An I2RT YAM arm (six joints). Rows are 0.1 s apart.
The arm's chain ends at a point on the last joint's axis. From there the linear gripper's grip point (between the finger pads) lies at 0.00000 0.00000 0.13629 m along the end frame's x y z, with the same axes.
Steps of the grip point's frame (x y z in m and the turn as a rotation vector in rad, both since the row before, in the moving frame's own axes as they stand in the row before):
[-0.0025 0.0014 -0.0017 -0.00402 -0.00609 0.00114]
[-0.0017 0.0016 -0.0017 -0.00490 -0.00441 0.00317]
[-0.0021 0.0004 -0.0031 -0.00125 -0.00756 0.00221]
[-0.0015 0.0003 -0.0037 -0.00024 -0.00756 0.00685]
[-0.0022 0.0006 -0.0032 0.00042 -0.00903 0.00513]
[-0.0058 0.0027 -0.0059 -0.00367 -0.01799 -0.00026]
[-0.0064 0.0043 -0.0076 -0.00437 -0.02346 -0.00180]
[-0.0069 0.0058 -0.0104 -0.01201 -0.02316 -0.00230]
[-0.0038 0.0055 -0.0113 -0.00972 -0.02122 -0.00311]
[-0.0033 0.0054 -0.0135 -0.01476 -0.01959 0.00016]
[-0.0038 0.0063 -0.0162 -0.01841 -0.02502 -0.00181]
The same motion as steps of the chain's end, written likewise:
[-0.0017 0.0009 -0.0017 -0.00402 -0.00609 0.00114]
[-0.0011 0.0009 -0.0017 -0.00490 -0.00441 0.00317]
[-0.0011 0.0002 -0.0031 -0.00125 -0.00756 0.00221]
[-0.0005 0.0003 -0.0037 -0.00024 -0.00756 0.00685]
[-0.0010 0.0007 -0.0032 0.00042 -0.00903 0.00513]
[-0.0033 0.0022 -0.0059 -0.00367 -0.01799 -0.00026]
[-0.0032 0.0037 -0.0076 -0.00437 -0.02346 -0.00180]
[-0.0037 0.0042 -0.0104 -0.01201 -0.02316 -0.00230]
[-0.0009 0.0042 -0.0113 -0.00972 -0.02122 -0.00311]
[-0.0006 0.0034 -0.0135 -0.01476 -0.01959 0.00016]
[-0.0004 0.0038 -0.0161 -0.01841 -0.02502 -0.00181]

